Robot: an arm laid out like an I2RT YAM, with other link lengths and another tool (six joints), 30 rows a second.
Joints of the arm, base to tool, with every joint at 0 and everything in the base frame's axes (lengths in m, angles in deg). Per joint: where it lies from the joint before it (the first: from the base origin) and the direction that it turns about. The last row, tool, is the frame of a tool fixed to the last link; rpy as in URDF.
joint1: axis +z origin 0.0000 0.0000 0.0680
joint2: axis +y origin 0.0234 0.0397 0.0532
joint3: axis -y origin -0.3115 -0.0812 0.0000
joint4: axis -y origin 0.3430 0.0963 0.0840
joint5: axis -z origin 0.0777 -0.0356 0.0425
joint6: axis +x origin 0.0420 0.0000 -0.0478
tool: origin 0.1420 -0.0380 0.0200 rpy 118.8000 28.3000 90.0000
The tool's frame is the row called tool.
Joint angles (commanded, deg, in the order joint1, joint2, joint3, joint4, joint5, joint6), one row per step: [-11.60 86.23 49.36 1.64 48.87 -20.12]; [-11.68 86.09 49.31 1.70 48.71 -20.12]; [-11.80 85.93 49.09 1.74 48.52 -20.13]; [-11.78 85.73 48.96 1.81 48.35 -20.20]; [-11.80 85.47 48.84 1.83 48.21 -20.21]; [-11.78 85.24 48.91 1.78 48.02 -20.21]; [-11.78 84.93 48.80 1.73 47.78 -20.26]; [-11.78 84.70 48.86 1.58 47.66 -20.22]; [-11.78 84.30 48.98 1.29 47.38 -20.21]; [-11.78 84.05 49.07 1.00 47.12 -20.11]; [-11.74 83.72 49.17 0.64 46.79 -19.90]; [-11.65 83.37 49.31 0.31 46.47 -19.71]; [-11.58 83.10 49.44 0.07 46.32 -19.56]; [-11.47 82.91 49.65 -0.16 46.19 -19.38]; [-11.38 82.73 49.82 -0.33 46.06 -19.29]
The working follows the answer.
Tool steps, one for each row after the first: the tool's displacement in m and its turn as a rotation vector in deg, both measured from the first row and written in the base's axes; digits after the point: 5 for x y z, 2 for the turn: [-0.00024 -0.00036 0.00063 0.06 -0.17 0.05]; [-0.00126 -0.00085 -0.00013 0.17 -0.16 0.09]; [-0.00140 -0.00032 0.00033 0.21 -0.26 0.28]; [-0.00195 -0.00012 0.00125 0.25 -0.42 0.37]; [-0.00156 0.00032 0.00327 0.30 -0.69 0.55]; [-0.00189 0.00084 0.00433 0.39 -0.82 0.77]; [-0.00198 0.00106 0.00608 0.44 -1.01 0.85]; [-0.00191 0.00156 0.00908 0.55 -1.27 1.08]; [-0.00182 0.00198 0.01063 0.72 -1.43 1.26]; [-0.00168 0.00283 0.01258 0.98 -1.72 1.49]; [-0.00122 0.00405 0.01514 1.19 -2.07 1.77]; [-0.00104 0.00484 0.01750 1.30 -2.36 1.91]; [-0.00035 0.00583 0.01996 1.41 -2.69 2.06]; [0.00027 0.00669 0.02219 1.49 -2.96 2.23]
Tool pose at each row, in the base's axes (x y z in m, rotation vector in deg; rounded; the steps above come from the unrounded poses): [0.44987 -0.23357 0.21299 94.84 82.52 -58.93]; [0.44963 -0.23393 0.21361 94.89 82.49 -58.71]; [0.44861 -0.23442 0.21286 94.93 82.60 -58.63]; [0.44847 -0.23388 0.21332 94.82 82.69 -58.41]; [0.44792 -0.23369 0.21424 94.81 82.68 -58.17]; [0.44831 -0.23325 0.21626 94.77 82.67 -57.79]; [0.44798 -0.23272 0.21732 94.68 82.80 -57.49]; [0.44789 -0.23250 0.21907 94.69 82.77 -57.24]; [0.44796 -0.23201 0.22207 94.65 82.84 -56.80]; [0.44805 -0.23158 0.22361 94.66 82.98 -56.44]; [0.44819 -0.23073 0.22556 94.71 83.13 -55.90]; [0.44865 -0.22952 0.22813 94.71 83.25 -55.28]; [0.44883 -0.22873 0.23049 94.75 83.23 -54.86]; [0.44952 -0.22774 0.23295 94.78 83.20 -54.40]; [0.45014 -0.22687 0.23518 94.76 83.19 -54.01]

